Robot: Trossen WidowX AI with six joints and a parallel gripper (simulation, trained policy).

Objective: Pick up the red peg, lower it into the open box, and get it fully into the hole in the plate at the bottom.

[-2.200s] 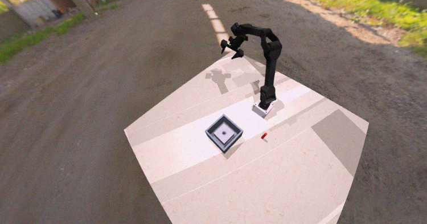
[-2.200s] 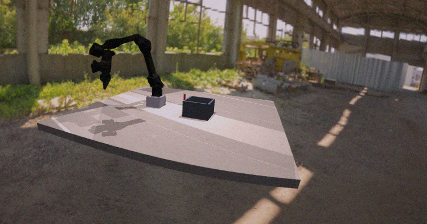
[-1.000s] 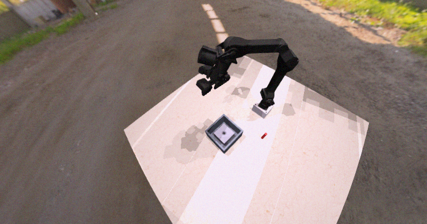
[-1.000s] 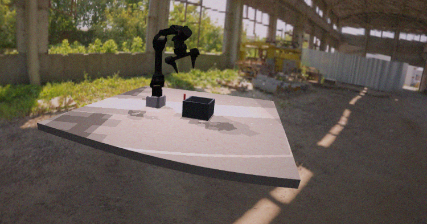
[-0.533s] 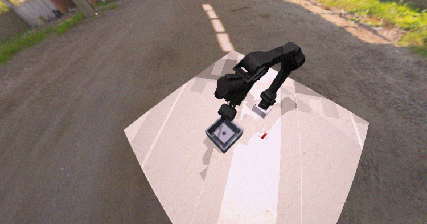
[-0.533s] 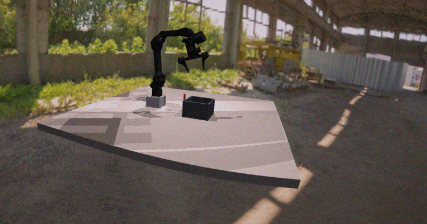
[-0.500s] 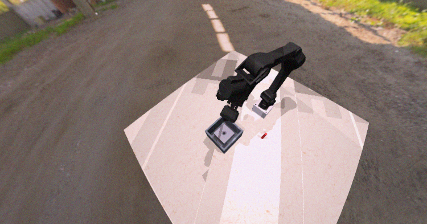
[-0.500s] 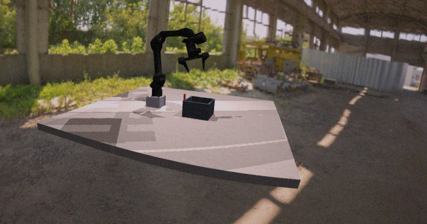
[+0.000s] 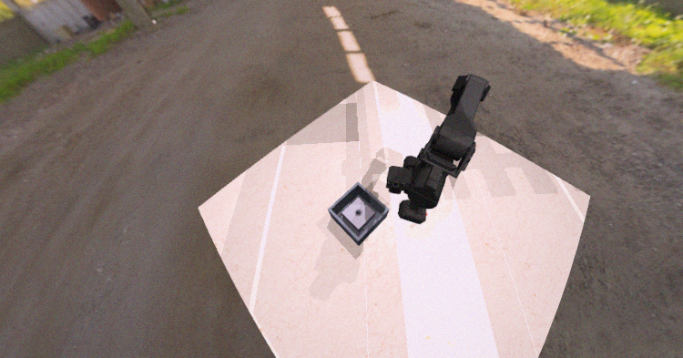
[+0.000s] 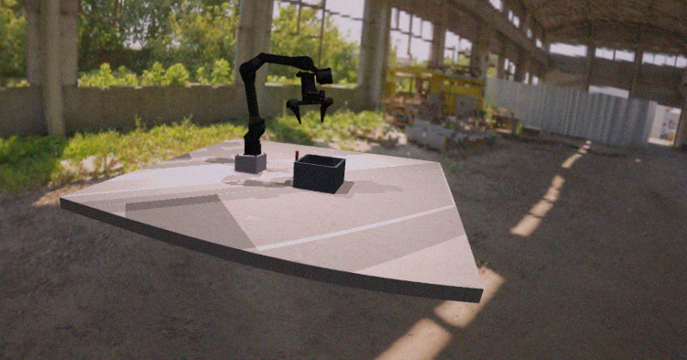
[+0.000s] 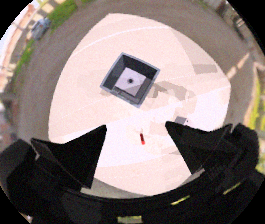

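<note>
My gripper tip is now 70 mm past the red peg, 90 mm to the right of it and 180 mm above it. From my gripper tip the other things lie so: dark box 60 mm ahead, 110 mm to the right, 190 mm below.
</note>
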